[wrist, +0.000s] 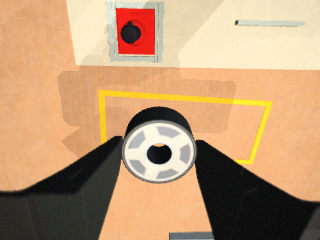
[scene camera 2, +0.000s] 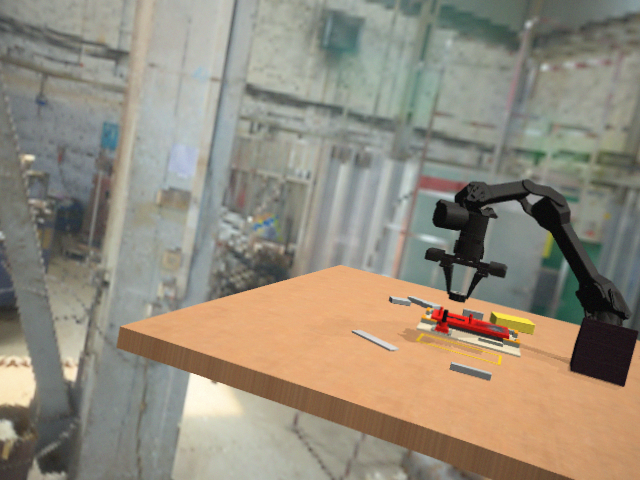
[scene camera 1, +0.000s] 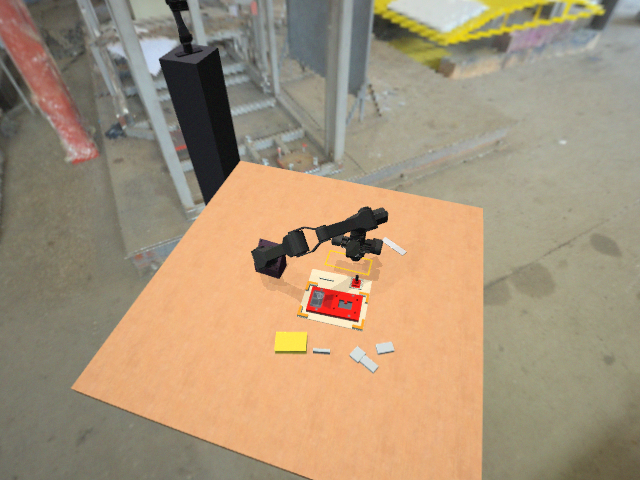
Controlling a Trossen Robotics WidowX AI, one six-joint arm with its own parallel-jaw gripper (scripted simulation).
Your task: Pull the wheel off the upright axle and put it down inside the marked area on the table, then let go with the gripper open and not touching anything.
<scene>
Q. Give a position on a yellow block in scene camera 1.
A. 285, 342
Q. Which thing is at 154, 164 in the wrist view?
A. A wheel.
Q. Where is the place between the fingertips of my gripper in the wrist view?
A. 158, 144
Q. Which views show the red fixture plate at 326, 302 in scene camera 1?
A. Scene camera 2 and scene camera 1 only.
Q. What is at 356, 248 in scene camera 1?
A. My gripper.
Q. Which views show my gripper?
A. The wrist view, scene camera 2 and scene camera 1: all of them.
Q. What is my gripper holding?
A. A wheel.
</scene>
